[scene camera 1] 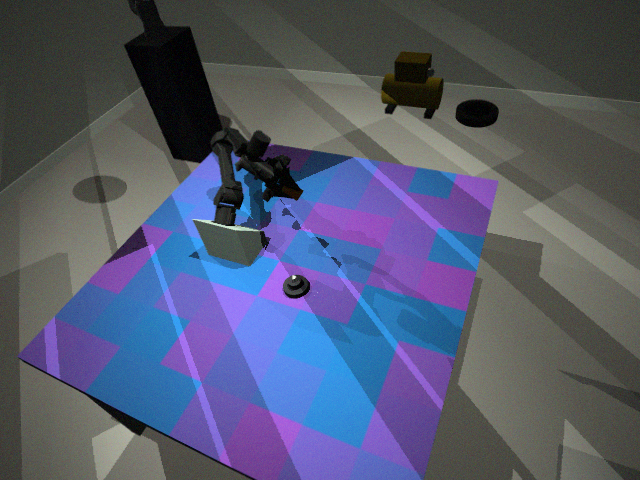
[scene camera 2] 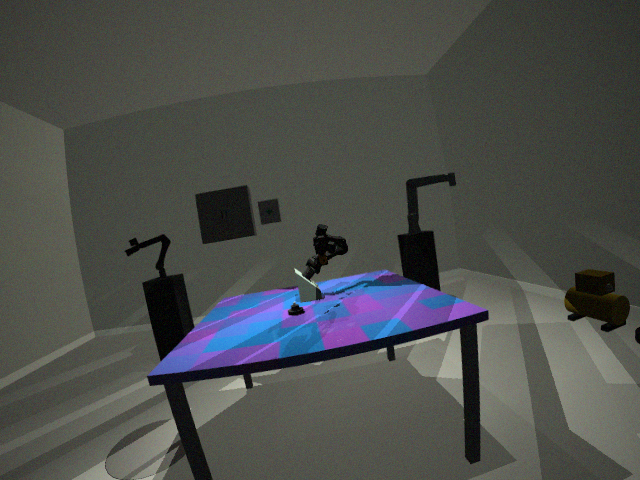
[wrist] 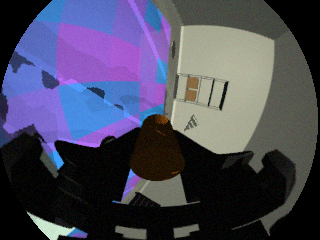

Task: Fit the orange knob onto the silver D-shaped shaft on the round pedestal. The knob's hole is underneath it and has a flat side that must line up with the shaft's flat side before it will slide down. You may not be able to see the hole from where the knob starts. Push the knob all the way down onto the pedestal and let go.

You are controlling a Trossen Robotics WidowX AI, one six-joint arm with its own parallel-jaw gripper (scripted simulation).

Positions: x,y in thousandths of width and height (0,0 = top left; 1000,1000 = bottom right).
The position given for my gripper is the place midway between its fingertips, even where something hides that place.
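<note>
My gripper (scene camera 1: 465,405), (wrist: 489,552), carrying an orange knob.
</note>
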